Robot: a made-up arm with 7 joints. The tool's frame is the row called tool.
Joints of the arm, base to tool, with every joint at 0 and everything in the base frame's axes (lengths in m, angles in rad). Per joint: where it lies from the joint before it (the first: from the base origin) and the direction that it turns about. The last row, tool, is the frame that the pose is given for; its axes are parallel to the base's.
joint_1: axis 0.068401 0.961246 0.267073 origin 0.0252 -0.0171 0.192
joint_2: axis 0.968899 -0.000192 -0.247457 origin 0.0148 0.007 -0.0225
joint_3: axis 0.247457 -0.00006 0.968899 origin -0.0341 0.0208 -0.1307
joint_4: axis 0.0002 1 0.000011 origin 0.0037 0.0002 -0.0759
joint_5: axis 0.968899 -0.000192 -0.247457 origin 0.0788 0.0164 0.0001
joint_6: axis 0.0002 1 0.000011 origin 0.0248 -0.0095 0.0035
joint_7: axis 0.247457 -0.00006 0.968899 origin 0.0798 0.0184 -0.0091
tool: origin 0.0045 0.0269 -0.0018
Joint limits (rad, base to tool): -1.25..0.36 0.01..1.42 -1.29..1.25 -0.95..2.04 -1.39..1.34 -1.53..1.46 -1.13..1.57
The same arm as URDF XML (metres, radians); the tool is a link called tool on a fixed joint. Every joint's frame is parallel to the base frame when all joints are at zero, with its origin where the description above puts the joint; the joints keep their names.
<robot name="arm">
  <joint name="joint_1" type="revolute">
    <parent link="base_link"/>
    <child link="link1"/>
    <origin xyz="0.0252 -0.0171 0.192" rpy="0 0 0"/>
    <axis xyz="0.068403 0.961235 0.26711"/>
    <limit lower="-1.25" upper="0.36"/>
  </joint>
  <joint name="joint_2" type="revolute">
    <parent link="link1"/>
    <child link="link2"/>
    <origin xyz="0.0148 0.007 -0.0225" rpy="0 0 0"/>
    <axis xyz="0.968889 -0.0002 -0.247497"/>
    <limit lower="0.01" upper="1.42"/>
  </joint>
  <joint name="joint_3" type="revolute">
    <parent link="link2"/>
    <child link="link3"/>
    <origin xyz="-0.0341 0.0208 -0.1307" rpy="0 0 0"/>
    <axis xyz="0.247497 -0.0001 0.968889"/>
    <limit lower="-1.29" upper="1.25"/>
  </joint>
  <joint name="joint_4" type="revolute">
    <parent link="link3"/>
    <child link="link4"/>
    <origin xyz="0.0037 0.0002 -0.0759" rpy="0 0 0"/>
    <axis xyz="0.0002 1 0"/>
    <limit lower="-0.95" upper="2.04"/>
  </joint>
  <joint name="joint_5" type="revolute">
    <parent link="link4"/>
    <child link="link5"/>
    <origin xyz="0.0788 0.0164 0.0001" rpy="0 0 0"/>
    <axis xyz="0.968889 -0.0002 -0.247497"/>
    <limit lower="-1.39" upper="1.34"/>
  </joint>
  <joint name="joint_6" type="revolute">
    <parent link="link5"/>
    <child link="link6"/>
    <origin xyz="0.0248 -0.0095 0.0035" rpy="0 0 0"/>
    <axis xyz="0.0002 1 0"/>
    <limit lower="-1.53" upper="1.46"/>
  </joint>
  <joint name="joint_7" type="revolute">
    <parent link="link6"/>
    <child link="link7"/>
    <origin xyz="0.0798 0.0184 -0.0091" rpy="0 0 0"/>
    <axis xyz="0.247497 -0.0001 0.968889"/>
    <limit lower="-1.13" upper="1.57"/>
  </joint>
  <joint name="tool_fixed" type="fixed">
    <parent link="link7"/>
    <child link="tool"/>
    <origin xyz="0.0045 0.0269 -0.0018" rpy="0 0 0"/>
  </joint>
  <link name="base_link"/>
  <link name="link1"/>
  <link name="link2"/>
  <link name="link3"/>
  <link name="link4"/>
  <link name="link5"/>
  <link name="link6"/>
  <link name="link7"/>
  <link name="tool"/>
</robot>

